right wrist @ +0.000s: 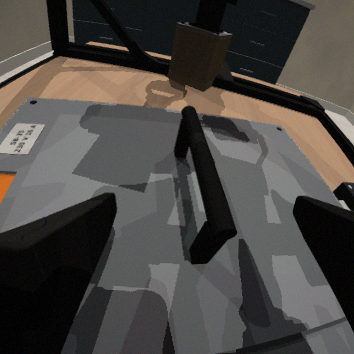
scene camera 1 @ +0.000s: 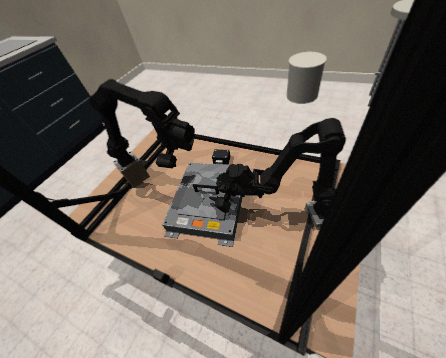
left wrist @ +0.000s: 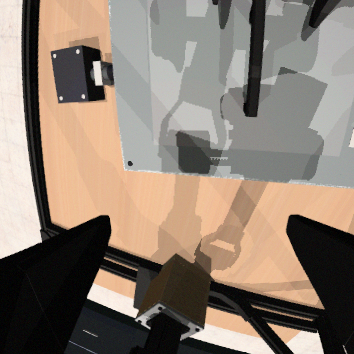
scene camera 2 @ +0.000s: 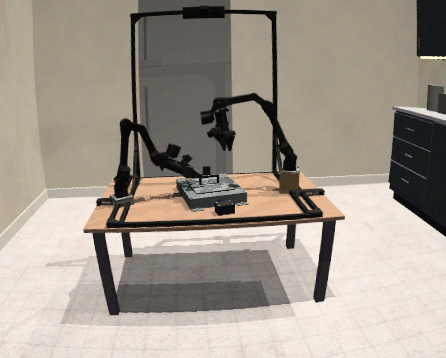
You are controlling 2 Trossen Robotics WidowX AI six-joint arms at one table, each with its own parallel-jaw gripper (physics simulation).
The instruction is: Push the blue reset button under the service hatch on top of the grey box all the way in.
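Note:
The grey box (scene camera 1: pixel 172 228) (scene camera 2: pixel 220 201) (left wrist: pixel 119 120) (right wrist: pixel 31 114) lies on the table. Its service hatch (scene camera 1: pixel 186 202) (left wrist: pixel 167 95) (right wrist: pixel 127 240) looks flat and closed, with a black bar handle (scene camera 1: pixel 206 188) (left wrist: pixel 254 65) (right wrist: pixel 210 185) standing on top. The blue button does not show in any view. My right gripper (scene camera 2: pixel 200 175) (left wrist: pixel 271 15) (right wrist: pixel 206 203) is open and empty, low over the hatch; the handle appears between its spread fingers in both wrist views. My left gripper (scene camera 2: pixel 227 149) (left wrist: pixel 199 223) is open and empty, raised well above the table, off the box's side.
A small black block (scene camera 1: pixel 221 155) (scene camera 2: pixel 225 207) (left wrist: pixel 70 75) (right wrist: pixel 346 191) stands beside the box's end. White (scene camera 1: pixel 182 221), orange (scene camera 1: pixel 198 223) and yellow (scene camera 1: pixel 213 225) labels mark the opposite end. The left arm's brown base block (scene camera 1: pixel 136 172) (scene camera 2: pixel 289 181) stands near the table edge.

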